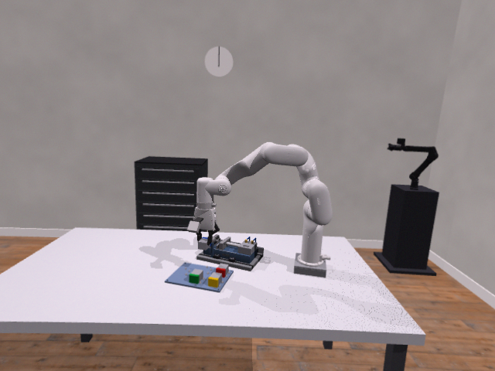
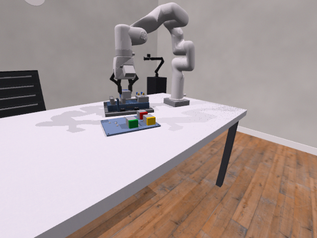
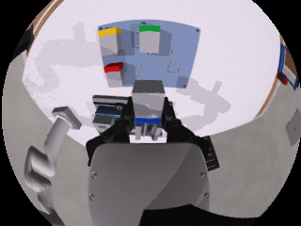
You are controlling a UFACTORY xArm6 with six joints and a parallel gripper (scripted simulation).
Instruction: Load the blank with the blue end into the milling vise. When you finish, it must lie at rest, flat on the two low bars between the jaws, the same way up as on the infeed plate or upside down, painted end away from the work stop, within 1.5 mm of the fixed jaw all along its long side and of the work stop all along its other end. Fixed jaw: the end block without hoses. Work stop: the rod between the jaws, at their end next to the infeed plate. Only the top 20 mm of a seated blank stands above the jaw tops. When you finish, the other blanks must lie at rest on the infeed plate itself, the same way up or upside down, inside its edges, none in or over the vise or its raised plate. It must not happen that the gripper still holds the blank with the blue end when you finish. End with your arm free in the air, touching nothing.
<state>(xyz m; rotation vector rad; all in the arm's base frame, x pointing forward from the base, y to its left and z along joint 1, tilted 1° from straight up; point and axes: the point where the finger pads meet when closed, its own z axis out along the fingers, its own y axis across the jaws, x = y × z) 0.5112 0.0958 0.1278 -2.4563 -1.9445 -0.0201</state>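
Now: hand 1 cm past the fixed jaw, 20 cm to the left of it and 9 cm above it. The rest, counted from my hand: blue-ended blank (2 cm below); green-ended blank (2 cm ahead, 9 cm to the left, 14 cm below); red-ended blank (9 cm behind, 2 cm to the left, 14 cm below).
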